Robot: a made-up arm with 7 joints. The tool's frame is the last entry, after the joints.
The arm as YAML. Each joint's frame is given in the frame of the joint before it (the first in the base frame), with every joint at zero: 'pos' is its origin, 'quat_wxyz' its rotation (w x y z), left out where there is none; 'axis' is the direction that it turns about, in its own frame. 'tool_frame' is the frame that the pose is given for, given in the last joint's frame.
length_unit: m
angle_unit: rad
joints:
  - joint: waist
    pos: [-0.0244, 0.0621, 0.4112]
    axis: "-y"
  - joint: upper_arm
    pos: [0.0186, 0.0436, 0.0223]
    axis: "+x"
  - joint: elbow
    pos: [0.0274, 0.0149, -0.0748]
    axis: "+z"
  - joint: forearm
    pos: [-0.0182, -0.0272, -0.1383]
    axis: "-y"
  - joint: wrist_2
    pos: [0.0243, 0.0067, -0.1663]
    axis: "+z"
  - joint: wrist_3
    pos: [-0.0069, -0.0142, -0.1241]
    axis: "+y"
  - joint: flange
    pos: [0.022, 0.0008, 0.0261]
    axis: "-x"
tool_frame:
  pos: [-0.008, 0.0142, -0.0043]
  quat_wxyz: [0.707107, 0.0, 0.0, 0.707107]
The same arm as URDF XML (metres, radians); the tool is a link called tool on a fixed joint. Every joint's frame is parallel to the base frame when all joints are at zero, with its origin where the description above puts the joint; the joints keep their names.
<robot name="arm">
  <joint name="waist" type="continuous">
    <parent link="base_link"/>
    <child link="link1"/>
    <origin xyz="-0.0244 0.0621 0.4112"/>
    <axis xyz="0 -1 0"/>
  </joint>
  <joint name="upper_arm" type="continuous">
    <parent link="link1"/>
    <child link="link2"/>
    <origin xyz="0.0186 0.0436 0.0223"/>
    <axis xyz="1 0 0"/>
  </joint>
  <joint name="elbow" type="continuous">
    <parent link="link2"/>
    <child link="link3"/>
    <origin xyz="0.0274 0.0149 -0.0748"/>
    <axis xyz="0 0 1"/>
  </joint>
  <joint name="forearm" type="continuous">
    <parent link="link3"/>
    <child link="link4"/>
    <origin xyz="-0.0182 -0.0272 -0.1383"/>
    <axis xyz="0 -1 0"/>
  </joint>
  <joint name="wrist_2" type="continuous">
    <parent link="link4"/>
    <child link="link5"/>
    <origin xyz="0.0243 0.0067 -0.1663"/>
    <axis xyz="0 0 1"/>
  </joint>
  <joint name="wrist_3" type="continuous">
    <parent link="link5"/>
    <child link="link6"/>
    <origin xyz="-0.0069 -0.0142 -0.1241"/>
    <axis xyz="0 1 0"/>
  </joint>
  <joint name="flange" type="continuous">
    <parent link="link6"/>
    <child link="link7"/>
    <origin xyz="0.022 0.0008 0.0261"/>
    <axis xyz="-1 0 0"/>
  </joint>
  <joint name="tool_fixed" type="fixed">
    <parent link="link7"/>
    <child link="tool"/>
    <origin xyz="-0.008 0.0142 -0.0043" rpy="0 0 1.5708"/>
  </joint>
  <link name="base_link"/>
  <link name="link1"/>
  <link name="link2"/>
  <link name="link3"/>
  <link name="link4"/>
  <link name="link5"/>
  <link name="link6"/>
  <link name="link7"/>
  <link name="tool"/>
</robot>

